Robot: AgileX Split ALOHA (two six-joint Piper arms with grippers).
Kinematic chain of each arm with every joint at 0, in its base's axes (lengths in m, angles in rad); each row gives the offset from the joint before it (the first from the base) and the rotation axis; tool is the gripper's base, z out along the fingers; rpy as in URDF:
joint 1: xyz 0 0 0.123 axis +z
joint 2: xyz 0 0 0 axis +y
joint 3: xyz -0.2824 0 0.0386 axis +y
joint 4: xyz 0.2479 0 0.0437 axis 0.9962 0 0.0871
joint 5: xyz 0 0 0 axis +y
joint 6: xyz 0.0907 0 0.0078 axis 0.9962 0 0.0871
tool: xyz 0 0 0 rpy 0 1.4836 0
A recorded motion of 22 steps. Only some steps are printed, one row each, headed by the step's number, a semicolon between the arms.
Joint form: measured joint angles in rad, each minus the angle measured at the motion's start. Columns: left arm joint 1, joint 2, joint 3, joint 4, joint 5, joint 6; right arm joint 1, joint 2, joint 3, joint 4, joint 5, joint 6.
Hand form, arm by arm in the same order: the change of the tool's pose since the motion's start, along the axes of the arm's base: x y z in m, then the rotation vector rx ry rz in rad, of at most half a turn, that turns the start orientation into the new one. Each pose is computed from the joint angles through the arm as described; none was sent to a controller.
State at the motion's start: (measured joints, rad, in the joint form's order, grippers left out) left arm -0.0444 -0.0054 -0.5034 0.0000 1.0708 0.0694; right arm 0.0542 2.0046 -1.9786 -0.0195 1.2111 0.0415
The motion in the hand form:
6: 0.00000 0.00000 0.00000 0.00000 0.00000 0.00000; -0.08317 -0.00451 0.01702 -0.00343 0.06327 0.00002
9: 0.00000 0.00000 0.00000 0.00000 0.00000 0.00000; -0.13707 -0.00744 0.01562 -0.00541 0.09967 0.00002
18: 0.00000 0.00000 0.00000 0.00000 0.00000 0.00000; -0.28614 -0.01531 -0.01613 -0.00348 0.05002 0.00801
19: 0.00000 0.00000 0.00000 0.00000 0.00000 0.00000; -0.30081 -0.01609 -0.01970 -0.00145 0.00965 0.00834
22: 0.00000 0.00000 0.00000 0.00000 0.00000 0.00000; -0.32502 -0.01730 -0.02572 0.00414 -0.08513 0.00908
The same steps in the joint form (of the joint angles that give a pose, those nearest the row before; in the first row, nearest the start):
6: 0.0000 0.0000 0.0000 0.0000 0.0000 0.0000; 0.0000 -0.3074 0.3717 0.0000 -0.0009 0.0000
9: 0.0000 0.0000 0.0000 0.0000 0.0000 0.0000; 0.0000 -0.4908 0.5916 0.0000 -0.0009 0.0000
18: 0.0000 0.0000 0.0000 0.0000 0.0000 0.0000; 0.0000 -1.0480 1.1574 0.0021 -0.0594 -0.0075
19: 0.0000 0.0000 0.0000 0.0000 0.0000 0.0000; 0.0000 -1.1199 1.2089 0.0021 -0.0794 -0.0075
22: 0.0000 0.0000 0.0000 0.0000 0.0000 0.0000; 0.0000 -1.2532 1.2939 0.0029 -0.1260 -0.0074

